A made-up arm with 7 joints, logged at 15 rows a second.
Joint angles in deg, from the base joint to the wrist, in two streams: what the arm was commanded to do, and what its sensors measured. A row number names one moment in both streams.
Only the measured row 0 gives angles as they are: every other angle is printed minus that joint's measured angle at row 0.
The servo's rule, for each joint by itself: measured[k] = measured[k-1] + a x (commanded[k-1-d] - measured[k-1]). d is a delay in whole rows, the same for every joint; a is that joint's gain. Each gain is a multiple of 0.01, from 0.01 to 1. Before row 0 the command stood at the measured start. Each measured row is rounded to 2 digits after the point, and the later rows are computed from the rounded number. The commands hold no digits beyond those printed.
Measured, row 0: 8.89 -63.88 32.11 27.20 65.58 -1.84 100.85
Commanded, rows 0 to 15: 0.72 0.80 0.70 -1.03 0.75 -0.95 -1.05; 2.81 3.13 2.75 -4.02 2.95 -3.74 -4.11; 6.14 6.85 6.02 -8.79 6.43 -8.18 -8.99; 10.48 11.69 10.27 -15.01 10.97 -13.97 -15.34; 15.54 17.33 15.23 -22.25 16.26 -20.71 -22.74; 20.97 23.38 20.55 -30.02 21.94 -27.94 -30.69; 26.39 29.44 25.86 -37.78 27.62 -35.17 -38.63; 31.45 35.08 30.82 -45.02 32.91 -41.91 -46.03; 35.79 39.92 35.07 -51.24 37.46 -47.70 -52.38; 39.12 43.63 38.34 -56.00 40.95 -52.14 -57.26; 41.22 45.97 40.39 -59.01 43.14 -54.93 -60.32; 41.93 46.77 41.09 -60.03 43.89 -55.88 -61.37; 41.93 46.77 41.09 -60.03 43.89 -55.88 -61.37; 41.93 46.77 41.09 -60.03 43.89 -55.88 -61.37; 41.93 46.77 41.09 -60.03 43.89 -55.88 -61.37; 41.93 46.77 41.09 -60.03 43.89 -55.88 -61.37
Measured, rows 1 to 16: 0.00 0.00 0.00 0.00 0.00 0.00 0.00; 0.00 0.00 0.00 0.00 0.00 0.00 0.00; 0.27 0.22 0.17 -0.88 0.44 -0.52 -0.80; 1.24 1.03 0.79 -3.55 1.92 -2.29 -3.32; 3.10 2.66 2.05 -8.00 4.58 -5.53 -7.63; 5.90 5.19 4.02 -13.96 8.35 -10.17 -13.49; 9.56 8.59 6.71 -21.01 13.02 -15.97 -20.52; 13.90 12.73 10.03 -28.67 18.28 -22.55 -28.25; 18.65 17.41 13.83 -36.41 23.79 -29.49 -36.14; 23.51 22.36 17.91 -43.73 29.17 -36.32 -43.66; 28.18 27.28 22.03 -50.11 34.06 -42.58 -50.29; 32.34 31.86 25.94 -55.12 38.13 -47.84 -55.59; 35.71 35.81 29.41 -58.43 41.09 -51.74 -59.18; 38.07 38.88 32.21 -59.79 42.74 -54.02 -60.84; 39.54 41.09 34.34 -59.99 43.42 -55.04 -61.24; 40.45 42.68 35.96 -60.02 43.70 -55.50 -61.34
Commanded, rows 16 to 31: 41.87 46.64 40.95 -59.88 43.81 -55.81 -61.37; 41.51 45.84 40.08 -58.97 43.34 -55.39 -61.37; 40.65 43.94 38.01 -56.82 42.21 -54.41 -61.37; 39.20 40.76 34.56 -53.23 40.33 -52.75 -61.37; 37.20 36.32 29.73 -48.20 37.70 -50.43 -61.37; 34.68 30.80 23.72 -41.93 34.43 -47.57 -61.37; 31.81 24.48 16.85 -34.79 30.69 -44.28 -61.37; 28.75 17.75 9.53 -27.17 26.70 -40.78 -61.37; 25.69 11.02 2.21 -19.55 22.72 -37.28 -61.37; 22.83 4.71 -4.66 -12.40 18.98 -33.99 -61.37; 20.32 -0.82 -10.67 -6.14 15.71 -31.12 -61.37; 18.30 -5.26 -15.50 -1.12 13.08 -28.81 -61.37; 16.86 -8.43 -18.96 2.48 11.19 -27.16 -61.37; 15.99 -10.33 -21.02 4.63 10.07 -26.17 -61.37; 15.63 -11.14 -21.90 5.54 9.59 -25.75 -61.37; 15.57 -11.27 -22.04 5.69 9.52 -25.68 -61.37
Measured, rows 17 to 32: 41.01 43.83 37.19 -60.03 43.81 -55.71 -61.36; 41.36 44.65 38.13 -60.03 43.86 -55.80 -61.37; 41.55 45.21 38.81 -59.90 43.83 -55.81 -61.37; 41.53 45.39 39.11 -59.11 43.54 -55.58 -61.37; 41.20 44.98 38.85 -57.16 42.76 -54.94 -61.37; 40.44 43.80 37.82 -53.82 41.33 -53.74 -61.37; 39.21 41.71 35.88 -49.04 39.19 -51.92 -61.37; 37.49 38.66 32.96 -43.00 36.38 -49.53 -61.37; 35.33 34.69 29.09 -36.02 33.02 -46.64 -61.37; 32.83 29.95 24.40 -28.50 29.29 -43.42 -61.37; 30.12 24.65 19.07 -20.89 25.41 -40.04 -61.37; 27.35 19.07 13.37 -13.67 21.62 -36.71 -61.37; 24.68 13.50 7.60 -7.27 18.13 -33.64 -61.37; 22.26 8.25 2.06 -2.04 15.15 -30.98 -61.37; 20.21 3.58 -2.98 1.80 12.81 -28.88 -61.37; 18.61 -0.31 -7.31 4.21 11.19 -27.39 -61.37
